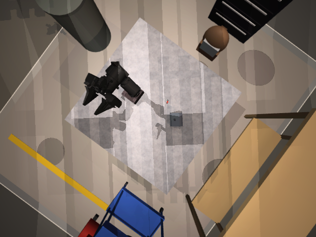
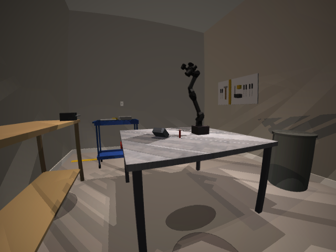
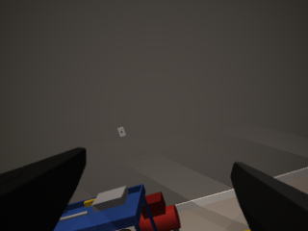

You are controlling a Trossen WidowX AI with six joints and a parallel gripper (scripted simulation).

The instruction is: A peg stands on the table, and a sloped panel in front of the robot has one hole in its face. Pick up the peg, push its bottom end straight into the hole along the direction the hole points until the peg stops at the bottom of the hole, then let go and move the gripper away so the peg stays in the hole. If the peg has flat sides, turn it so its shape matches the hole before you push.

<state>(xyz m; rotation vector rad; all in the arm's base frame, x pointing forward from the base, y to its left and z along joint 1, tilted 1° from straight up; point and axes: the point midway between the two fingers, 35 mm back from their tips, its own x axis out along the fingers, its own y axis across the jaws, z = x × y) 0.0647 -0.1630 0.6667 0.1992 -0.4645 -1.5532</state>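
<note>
Now: the red peg 70 cm below my gripper tip, 30 cm to the left of it and 24 cm ahead of it. Round my gripper tip: grey sloped panel 72 cm below, 41 cm ahead, 21 cm to the left.
</note>
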